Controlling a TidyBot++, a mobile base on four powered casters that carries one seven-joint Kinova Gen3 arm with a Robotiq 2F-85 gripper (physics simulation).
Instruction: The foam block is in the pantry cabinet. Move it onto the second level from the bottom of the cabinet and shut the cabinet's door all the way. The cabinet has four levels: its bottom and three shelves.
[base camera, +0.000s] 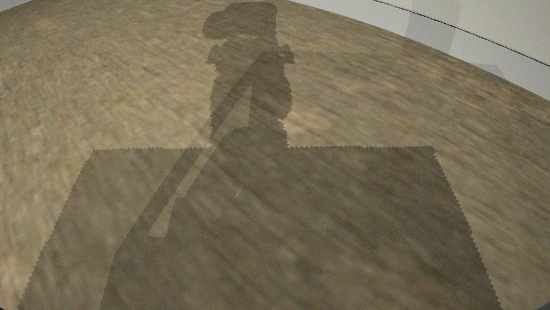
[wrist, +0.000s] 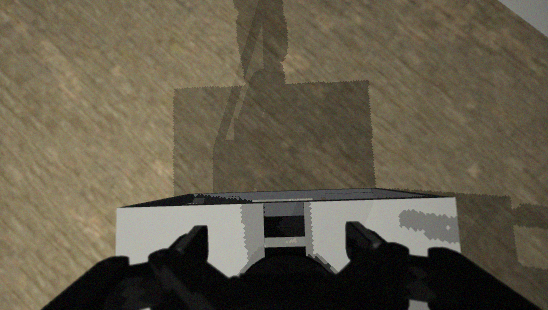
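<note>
My gripper is open, with its two black fingers wide apart and no object between them in the wrist view. It hangs over the white top of my own mobile base. The foam block does not show in either view. The pantry cabinet, its levels and its door cannot be made out in either view.
Wood-patterned floor lies ahead, with the shadow of my base and arm on it. A pale wall or panel with a thin dark line runs along the upper right of the base camera view. A pale edge shows at the wrist view's top right corner.
</note>
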